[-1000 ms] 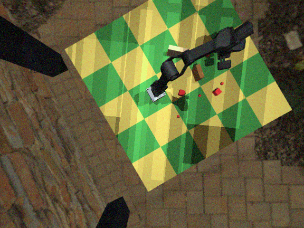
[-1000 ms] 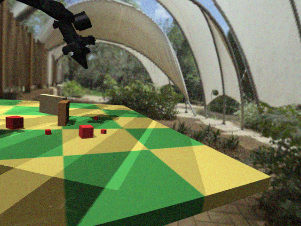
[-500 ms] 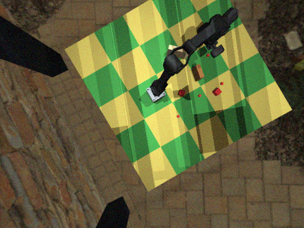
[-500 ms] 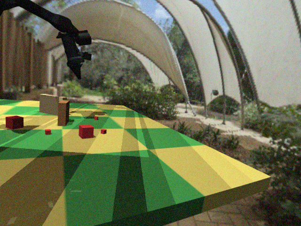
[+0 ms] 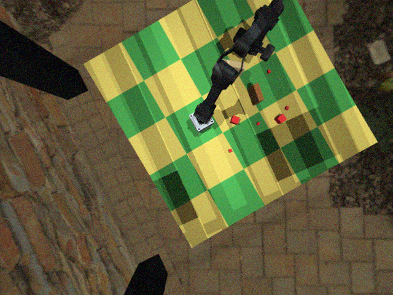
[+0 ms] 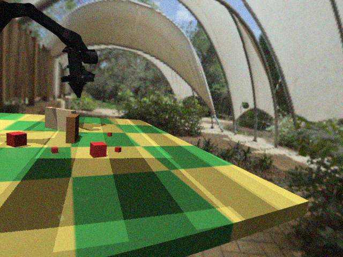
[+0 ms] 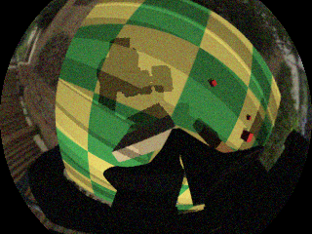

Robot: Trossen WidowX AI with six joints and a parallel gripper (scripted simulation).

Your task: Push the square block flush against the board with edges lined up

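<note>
Right now my gripper tip is 110 mm above the board, 80 mm past it and 20 mm to the right of it. The rest, counted from my gripper tip: square block: 190 mm to the right, 110 mm below, 10 mm behind.
</note>
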